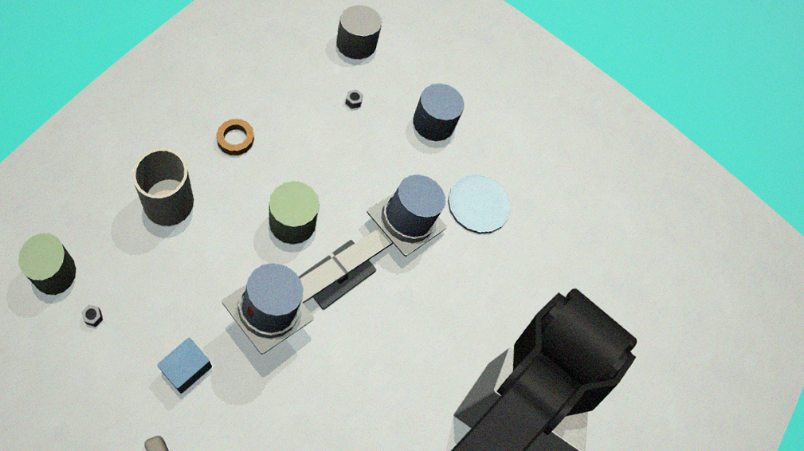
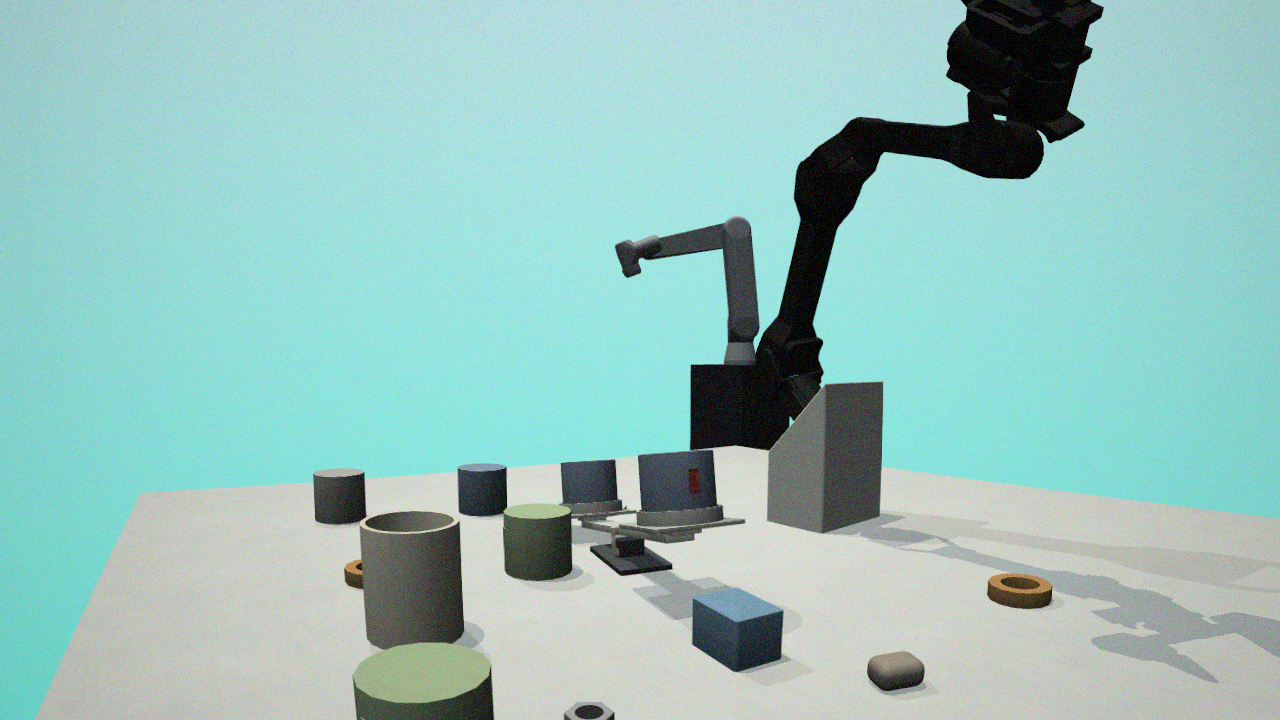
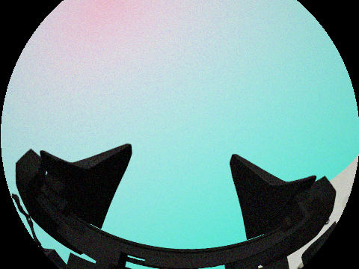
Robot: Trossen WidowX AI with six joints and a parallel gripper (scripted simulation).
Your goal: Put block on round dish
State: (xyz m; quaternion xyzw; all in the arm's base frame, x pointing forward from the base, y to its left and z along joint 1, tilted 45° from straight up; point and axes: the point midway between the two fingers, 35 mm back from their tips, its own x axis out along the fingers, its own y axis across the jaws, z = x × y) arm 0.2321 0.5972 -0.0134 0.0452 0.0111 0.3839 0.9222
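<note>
Now: gripper tip 30 mm short of the grey block, 600 mm to the left of it and 540 mm above it. From my gripper tip the other things lie so: blue block: 150 mm ahead, 220 mm to the right, 560 mm below; small balance: 70 mm ahead, 470 mm to the right, 550 mm below; pale blue round dish: 40 mm behind, 700 mm to the right, 570 mm below.
</note>
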